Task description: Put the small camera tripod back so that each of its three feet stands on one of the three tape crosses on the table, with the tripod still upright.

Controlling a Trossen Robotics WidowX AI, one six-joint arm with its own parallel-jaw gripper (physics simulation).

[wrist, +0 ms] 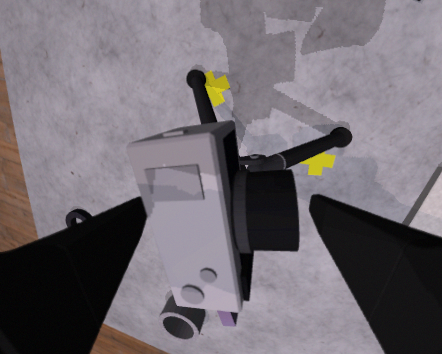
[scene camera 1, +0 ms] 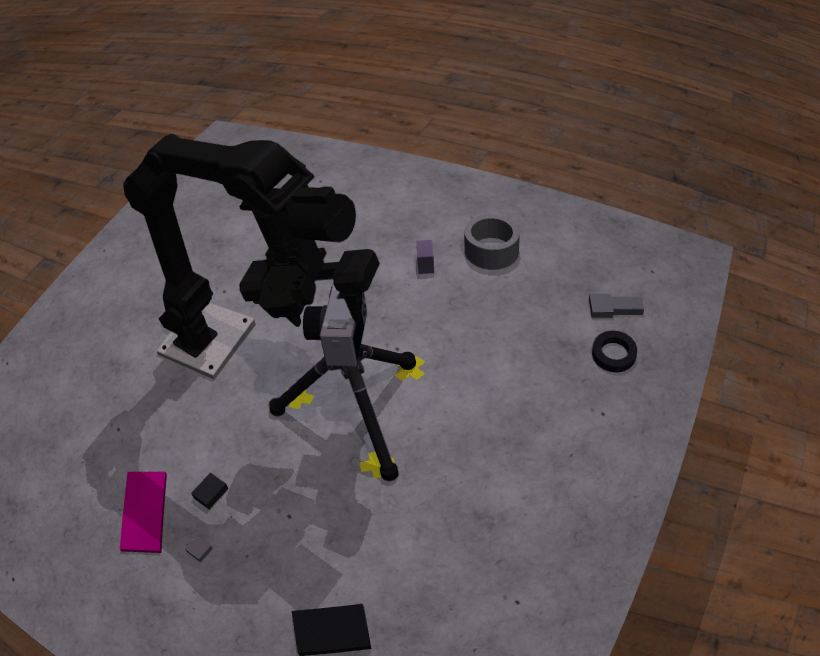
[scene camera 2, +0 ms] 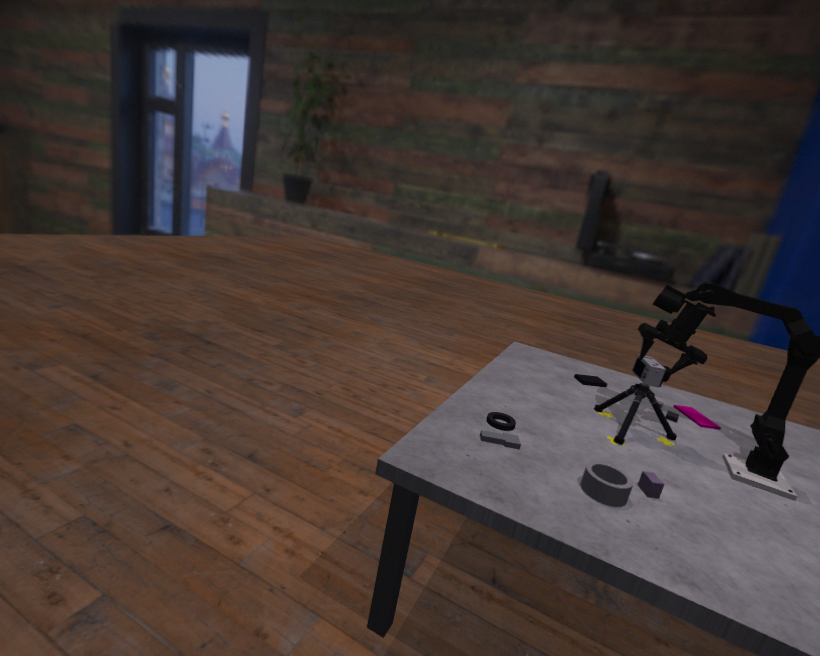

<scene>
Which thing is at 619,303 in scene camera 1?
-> A grey block.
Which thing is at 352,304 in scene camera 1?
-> My gripper.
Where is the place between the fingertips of my gripper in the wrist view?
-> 229,203
</scene>
